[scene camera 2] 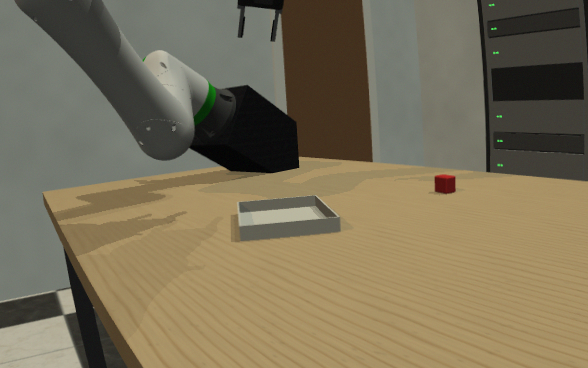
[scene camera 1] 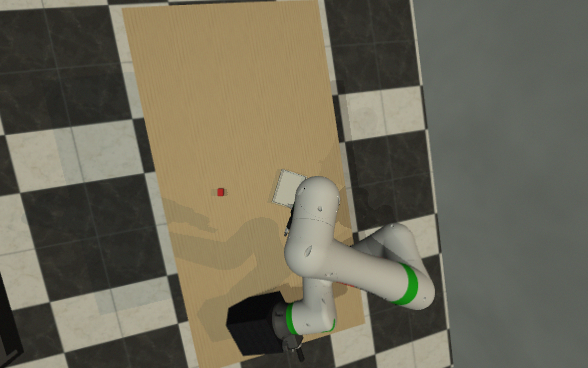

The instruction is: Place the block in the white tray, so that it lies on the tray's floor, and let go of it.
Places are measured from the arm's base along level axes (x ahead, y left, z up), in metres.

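Where they show: gripper, fingertip midpoint: (scene camera 2: pixel 256 37); arm's base at its link origin: (scene camera 2: pixel 215 116) (scene camera 1: pixel 281 319).
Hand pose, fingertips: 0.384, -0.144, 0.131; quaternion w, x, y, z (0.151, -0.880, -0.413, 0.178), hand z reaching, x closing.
Observation:
Each offset is from my fingertips to the top centre of the thing, as dx, dy, dz. Level surfaces: height alone.
A small red block {+0.224, +0.236, -0.265} (scene camera 1: pixel 220 192) (scene camera 2: pixel 444 184) lies on the wooden table, apart from the tray. The white tray {+0.138, -0.080, -0.275} (scene camera 1: pixel 273 202) (scene camera 2: pixel 290 229) is a shallow rectangular box with low walls, and its floor shows bare in scene camera 2. In scene camera 1 the arm covers the tray's right part. My gripper (scene camera 2: pixel 257 38) is open and empty, with its fingers pointing down, high above the table at the top of scene camera 2. In scene camera 1 a small dark part of it shows beside the arm, and its fingertips are hidden or too small to tell.
The wooden table {dz -0.295} (scene camera 1: pixel 225 100) (scene camera 2: pixel 400 280) carries the block and tray. The white arm (scene camera 1: pixel 310 235) (scene camera 2: pixel 160 115) reaches over it from its black base (scene camera 1: pixel 257 325) (scene camera 2: pixel 260 135) at one end. A dark rack cabinet (scene camera 2: pixel 535 117) stands beyond the table.

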